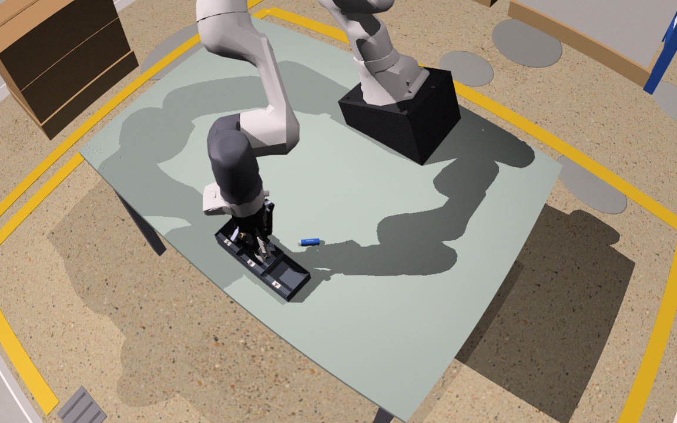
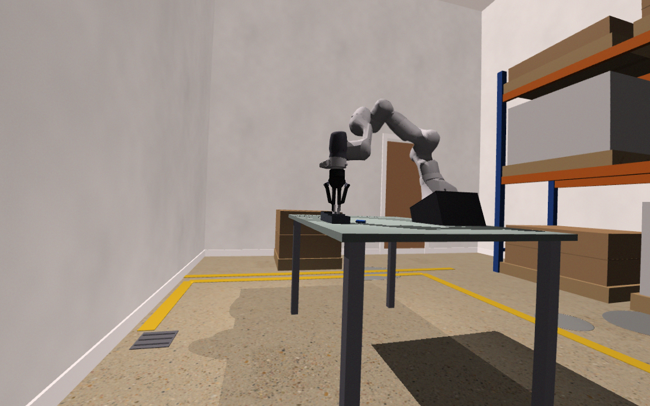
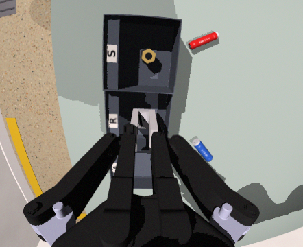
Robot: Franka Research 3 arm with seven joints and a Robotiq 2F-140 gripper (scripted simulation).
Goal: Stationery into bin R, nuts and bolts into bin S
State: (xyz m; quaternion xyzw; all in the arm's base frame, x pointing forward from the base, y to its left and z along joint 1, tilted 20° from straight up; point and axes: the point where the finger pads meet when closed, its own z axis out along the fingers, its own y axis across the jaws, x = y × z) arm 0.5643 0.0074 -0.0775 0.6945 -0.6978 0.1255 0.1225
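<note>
Now: hand 8 cm to the left of the brass nut and 3 cm above it. Also, from my hand: red cylinder: 11 cm to the right, 8 cm behind, 5 cm below; then small white block: 3 cm below; then blue cylinder: 10 cm behind, 6 cm to the left, 4 cm below.
</note>
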